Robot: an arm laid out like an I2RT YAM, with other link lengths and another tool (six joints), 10 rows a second.
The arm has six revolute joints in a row. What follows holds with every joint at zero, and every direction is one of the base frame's. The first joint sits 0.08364 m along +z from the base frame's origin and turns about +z. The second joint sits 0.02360 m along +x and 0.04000 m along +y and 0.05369 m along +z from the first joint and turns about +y. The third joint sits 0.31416 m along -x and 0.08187 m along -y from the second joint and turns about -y. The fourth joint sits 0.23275 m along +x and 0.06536 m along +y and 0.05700 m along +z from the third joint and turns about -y. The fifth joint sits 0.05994 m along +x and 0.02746 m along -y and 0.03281 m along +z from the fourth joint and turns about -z. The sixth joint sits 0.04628 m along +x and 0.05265 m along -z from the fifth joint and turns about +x. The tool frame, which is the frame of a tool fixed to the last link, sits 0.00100 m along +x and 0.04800 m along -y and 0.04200 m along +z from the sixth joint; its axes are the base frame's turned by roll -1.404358, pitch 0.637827 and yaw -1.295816 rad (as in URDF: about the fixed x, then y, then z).
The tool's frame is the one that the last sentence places.
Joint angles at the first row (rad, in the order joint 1, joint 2, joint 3, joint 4, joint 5, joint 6):
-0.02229, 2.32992, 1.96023, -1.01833, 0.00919, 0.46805
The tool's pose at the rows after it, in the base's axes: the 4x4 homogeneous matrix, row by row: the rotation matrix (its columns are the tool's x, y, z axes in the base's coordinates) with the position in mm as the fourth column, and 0 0 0 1 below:
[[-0.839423 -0.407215 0.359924 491.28], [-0.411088 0.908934 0.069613 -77.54], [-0.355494 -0.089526 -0.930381 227.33], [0 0 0 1]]
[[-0.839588 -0.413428 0.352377 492.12], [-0.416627 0.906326 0.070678 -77.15], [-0.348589 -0.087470 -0.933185 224.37], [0 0 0 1]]
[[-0.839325 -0.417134 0.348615 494.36], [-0.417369 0.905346 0.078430 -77.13], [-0.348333 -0.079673 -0.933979 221.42], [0 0 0 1]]
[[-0.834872 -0.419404 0.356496 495.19], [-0.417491 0.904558 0.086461 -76.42], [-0.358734 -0.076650 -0.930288 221.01], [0 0 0 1]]
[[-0.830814 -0.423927 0.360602 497.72], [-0.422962 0.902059 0.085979 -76.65], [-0.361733 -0.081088 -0.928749 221.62], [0 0 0 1]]
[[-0.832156 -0.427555 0.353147 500.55], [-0.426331 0.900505 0.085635 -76.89], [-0.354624 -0.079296 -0.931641 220.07], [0 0 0 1]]
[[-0.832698 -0.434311 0.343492 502.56], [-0.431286 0.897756 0.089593 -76.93], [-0.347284 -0.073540 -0.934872 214.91], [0 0 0 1]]
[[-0.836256 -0.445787 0.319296 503.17], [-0.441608 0.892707 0.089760 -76.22], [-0.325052 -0.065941 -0.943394 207.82], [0 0 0 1]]
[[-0.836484 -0.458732 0.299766 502.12], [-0.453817 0.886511 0.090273 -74.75], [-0.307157 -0.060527 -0.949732 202.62], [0 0 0 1]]
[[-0.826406 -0.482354 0.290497 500.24], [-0.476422 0.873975 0.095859 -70.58], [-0.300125 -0.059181 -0.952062 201.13], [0 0 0 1]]
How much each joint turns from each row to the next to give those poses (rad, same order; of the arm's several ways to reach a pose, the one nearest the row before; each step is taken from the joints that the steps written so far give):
-0.00012, 0.00556, 0.00328, -0.01107, 0.00878, -0.00515
0.00069, 0.00642, -0.00006, -0.00104, 0.00044, -0.00557
-0.00067, 0.01082, 0.01046, -0.00347, -0.00743, -0.00327
0.00068, -0.00114, -0.00247, 0.00992, -0.00789, -0.00132
-0.00042, 0.00641, 0.01399, -0.00258, 0.00149, -0.00620
-0.00038, 0.01461, 0.02190, -0.01493, 0.00118, -0.00397
-0.00048, 0.01327, 0.00525, -0.00170, -0.00264, -0.00683
0.00134, 0.01431, -0.00138, -0.00890, 0.00282, -0.01006
0.00274, 0.00394, -0.01431, -0.00098, 0.00288, -0.01086
0.00754, -0.01011, -0.02661, 0.00954, 0.00038, -0.01896

